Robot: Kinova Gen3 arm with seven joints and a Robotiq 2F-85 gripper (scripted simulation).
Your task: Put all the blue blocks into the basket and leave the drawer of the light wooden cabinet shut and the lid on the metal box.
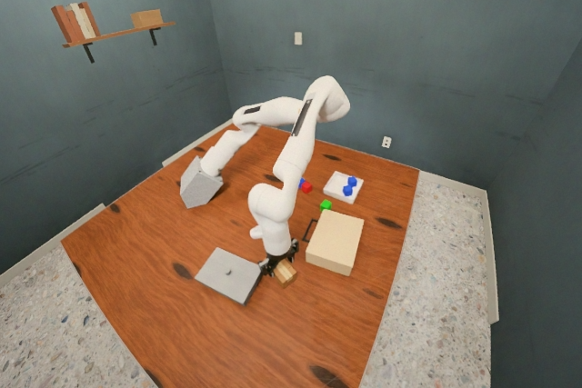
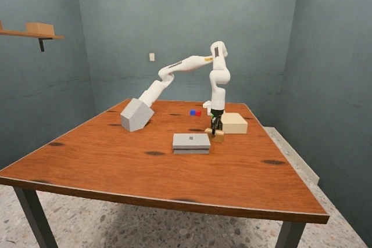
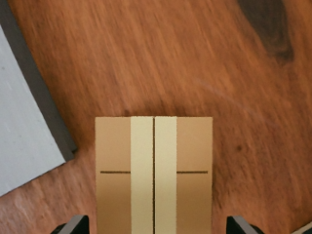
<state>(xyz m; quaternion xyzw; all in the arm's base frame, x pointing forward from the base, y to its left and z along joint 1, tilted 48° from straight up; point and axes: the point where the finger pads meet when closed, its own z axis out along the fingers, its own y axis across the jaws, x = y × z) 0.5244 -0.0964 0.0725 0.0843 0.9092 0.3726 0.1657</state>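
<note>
Now: the small box 2 cm below my hand and 1 cm behind it. From my hand the other things lie so: light wooden cabinet: 21 cm to the left, 4 cm ahead, 2 cm below; metal lid: 15 cm to the right, 10 cm behind, 1 cm below; grey metal box: 15 cm to the right, 10 cm behind, 3 cm below.
</note>
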